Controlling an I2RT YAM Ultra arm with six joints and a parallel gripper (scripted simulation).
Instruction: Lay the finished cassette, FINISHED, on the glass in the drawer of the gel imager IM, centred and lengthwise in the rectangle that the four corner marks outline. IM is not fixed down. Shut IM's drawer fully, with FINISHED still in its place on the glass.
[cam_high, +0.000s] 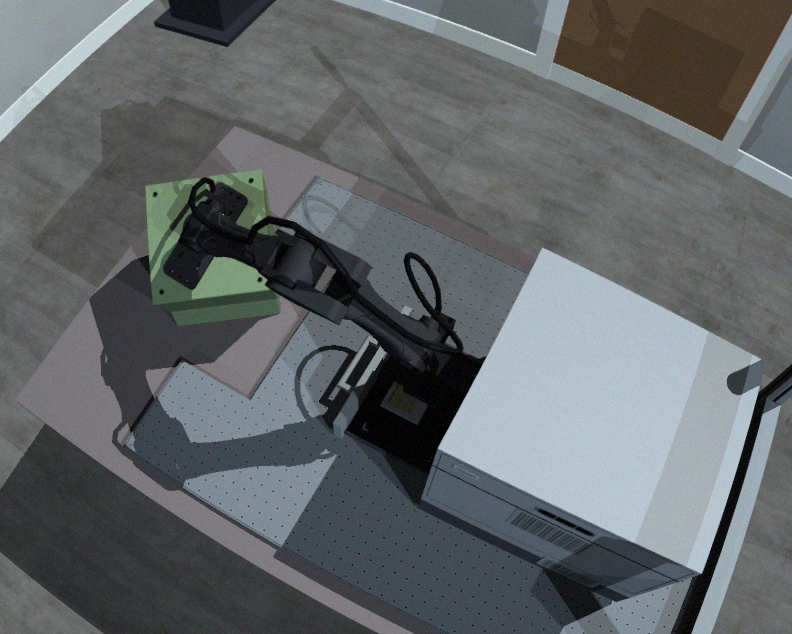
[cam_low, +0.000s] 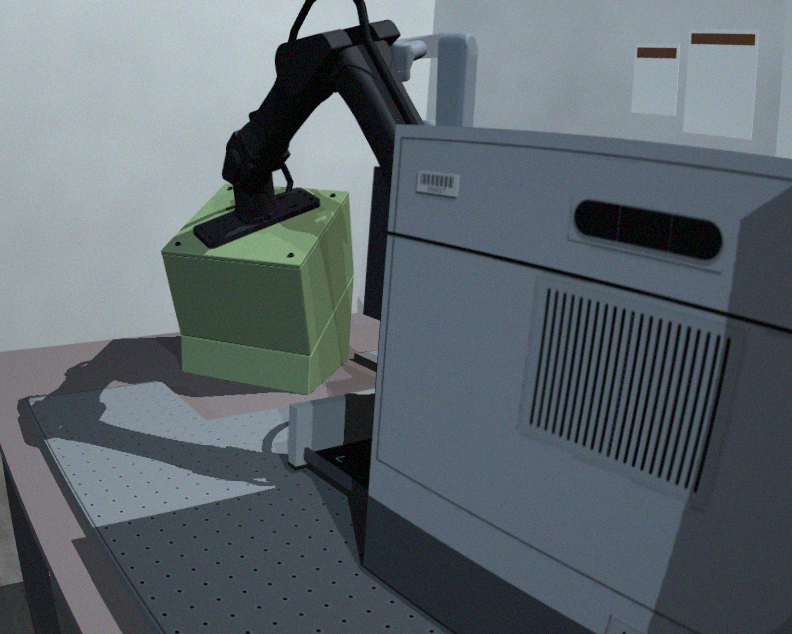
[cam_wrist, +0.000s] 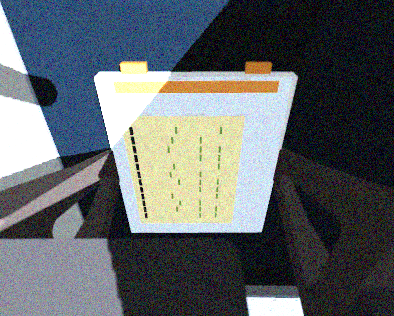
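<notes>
My gripper is now right at the cassette FINISHED. From my hand the other things lie so: imager drawer: 3 cm ahead.
</notes>
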